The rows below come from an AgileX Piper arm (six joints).
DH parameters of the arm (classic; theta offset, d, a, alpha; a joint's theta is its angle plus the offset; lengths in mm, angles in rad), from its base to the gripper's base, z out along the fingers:
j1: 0 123 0 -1.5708
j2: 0.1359 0 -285 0
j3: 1.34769 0 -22 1.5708
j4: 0 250.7 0 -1.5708
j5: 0 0 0 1.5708
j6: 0 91 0 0
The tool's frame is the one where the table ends.
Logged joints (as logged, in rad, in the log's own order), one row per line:
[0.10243 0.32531 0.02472 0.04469 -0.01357 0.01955]
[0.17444 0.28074 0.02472 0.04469 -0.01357 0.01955]
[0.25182 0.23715 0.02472 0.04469 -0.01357 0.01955]
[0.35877 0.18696 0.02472 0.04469 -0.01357 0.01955]
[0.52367 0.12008 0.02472 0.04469 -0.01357 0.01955]
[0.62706 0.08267 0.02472 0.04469 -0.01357 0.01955]
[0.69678 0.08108 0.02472 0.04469 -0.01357 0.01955]
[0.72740 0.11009 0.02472 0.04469 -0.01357 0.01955]
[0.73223 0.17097 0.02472 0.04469 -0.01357 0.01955]
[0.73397 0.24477 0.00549 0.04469 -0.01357 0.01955]
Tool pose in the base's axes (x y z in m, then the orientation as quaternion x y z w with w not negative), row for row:
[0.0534 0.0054 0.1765 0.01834 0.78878 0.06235 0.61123]
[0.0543 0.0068 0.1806 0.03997 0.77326 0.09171 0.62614]
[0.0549 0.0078 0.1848 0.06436 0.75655 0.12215 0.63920]
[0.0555 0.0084 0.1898 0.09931 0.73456 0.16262 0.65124]
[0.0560 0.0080 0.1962 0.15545 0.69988 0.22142 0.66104]
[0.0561 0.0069 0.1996 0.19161 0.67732 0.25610 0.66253]
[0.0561 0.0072 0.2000 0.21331 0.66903 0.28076 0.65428]
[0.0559 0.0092 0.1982 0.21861 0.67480 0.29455 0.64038]
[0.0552 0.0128 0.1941 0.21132 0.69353 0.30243 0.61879]
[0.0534 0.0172 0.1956 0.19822 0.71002 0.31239 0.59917]
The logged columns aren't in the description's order. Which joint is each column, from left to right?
Columns, left to right: j4, j5, j3, j1, j2, j6.
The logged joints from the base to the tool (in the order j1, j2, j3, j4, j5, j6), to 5 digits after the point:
[0.04469 -0.01357 0.02472 0.10243 0.32531 0.01955]
[0.04469 -0.01357 0.02472 0.17444 0.28074 0.01955]
[0.04469 -0.01357 0.02472 0.25182 0.23715 0.01955]
[0.04469 -0.01357 0.02472 0.35877 0.18696 0.01955]
[0.04469 -0.01357 0.02472 0.52367 0.12008 0.01955]
[0.04469 -0.01357 0.02472 0.62706 0.08267 0.01955]
[0.04469 -0.01357 0.02472 0.69678 0.08108 0.01955]
[0.04469 -0.01357 0.02472 0.72740 0.11009 0.01955]
[0.04469 -0.01357 0.02472 0.73223 0.17097 0.01955]
[0.04469 -0.01357 0.00549 0.73397 0.24477 0.01955]

